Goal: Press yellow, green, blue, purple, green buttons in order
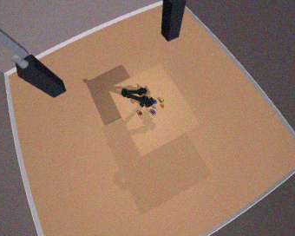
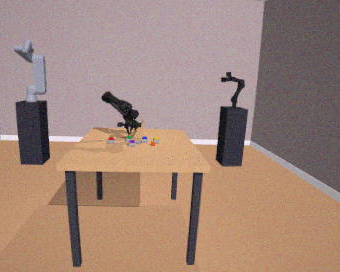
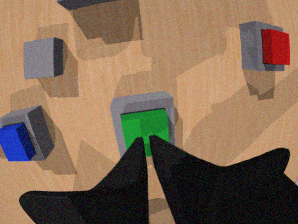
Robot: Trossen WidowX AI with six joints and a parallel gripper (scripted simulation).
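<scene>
My gripper tip is now 4 cm short of the yellow button, 21 cm to the right of it and 1 cm above it. Round my gripper tip: blue button 1 cm ahead, 12 cm to the left, 1 cm below; then green button 1 cm below; then purple button 13 cm ahead, 3 cm to the left, 1 cm below.
</scene>
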